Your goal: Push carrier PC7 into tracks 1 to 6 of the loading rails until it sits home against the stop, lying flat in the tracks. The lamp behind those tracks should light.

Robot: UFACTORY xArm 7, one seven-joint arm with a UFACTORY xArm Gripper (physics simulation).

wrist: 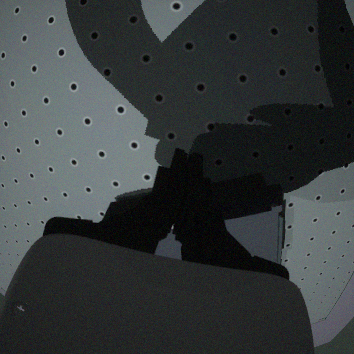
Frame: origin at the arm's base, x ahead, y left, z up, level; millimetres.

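Where they show: gripper, fingertip midpoint: (182, 170).
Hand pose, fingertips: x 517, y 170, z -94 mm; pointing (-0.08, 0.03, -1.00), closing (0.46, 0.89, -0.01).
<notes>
Things, the pixels of their top centre, and the offset from my fingertips. "spot": a spot on its surface instead. Level surfaces: height alone.
- blue-grey flat surface, surface spot: (256, 234) spot: 45 mm left, 67 mm ahead, 1 mm down
- thin upright edge, surface spot: (281, 232) spot: 64 mm left, 64 mm ahead, 4 mm up
- pale board, its level: 12 mm down
My gripper (182, 170) is shut, with its black fingertips together in the middle of the view and nothing seen between them. Behind the right finger lies a dark block (245, 194). A blue-grey flat surface (256, 234) shows below it, with a thin upright edge (281, 232) at its right. Parts of these are hidden by the fingers and lost in shadow, so I cannot tell carrier PC7 from the loading rails. The track numbers, the stop and a lamp cannot be made out.
A pale board (95, 145) with rows of small dark holes spreads around the gripper. The arm's broad shadow covers its upper middle and right. The board's pale purple edge (336, 320) shows at the lower right. The dark gripper body fills the bottom.
</notes>
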